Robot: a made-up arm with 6 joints.
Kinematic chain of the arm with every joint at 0, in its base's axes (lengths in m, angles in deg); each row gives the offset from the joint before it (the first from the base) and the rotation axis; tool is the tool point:
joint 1: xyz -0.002 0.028 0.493 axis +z
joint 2: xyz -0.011 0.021 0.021 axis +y
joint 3: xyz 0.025 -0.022 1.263 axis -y
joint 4: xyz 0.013 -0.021 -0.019 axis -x
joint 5: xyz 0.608 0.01 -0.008 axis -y
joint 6: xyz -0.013 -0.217 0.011 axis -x
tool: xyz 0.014 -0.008 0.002
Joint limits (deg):
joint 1: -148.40..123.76
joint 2: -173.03..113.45
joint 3: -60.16..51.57
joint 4: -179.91..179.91
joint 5: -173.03..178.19
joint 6: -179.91..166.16
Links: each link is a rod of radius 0.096 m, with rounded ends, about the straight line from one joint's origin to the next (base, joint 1, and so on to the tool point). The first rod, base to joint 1, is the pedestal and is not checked.
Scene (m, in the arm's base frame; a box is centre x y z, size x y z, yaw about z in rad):
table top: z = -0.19
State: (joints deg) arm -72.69 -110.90 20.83 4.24 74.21 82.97
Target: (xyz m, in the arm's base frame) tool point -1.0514 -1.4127 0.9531
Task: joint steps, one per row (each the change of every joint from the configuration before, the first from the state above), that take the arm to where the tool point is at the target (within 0.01 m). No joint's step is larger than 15 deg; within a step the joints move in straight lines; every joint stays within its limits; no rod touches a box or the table.
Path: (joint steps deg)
1: 13.33 2.67 3.42 2.45 -0.52 -0.14
2: 13.33 2.66 3.41 2.45 -0.52 -0.13
3: 13.32 2.67 3.42 2.46 -0.52 -0.14
4: 13.33 2.66 3.41 2.45 -0.52 -0.13
5: 13.33 2.67 3.42 2.45 -0.52 -0.14
6: 13.33 2.66 3.41 2.45 -0.52 -0.13
7: 13.33 2.67 3.42 2.45 -0.52 -0.14
8: 13.32 2.67 3.41 2.45 -0.51 -0.13
9: 13.33 2.66 3.42 2.46 -0.52 -0.14

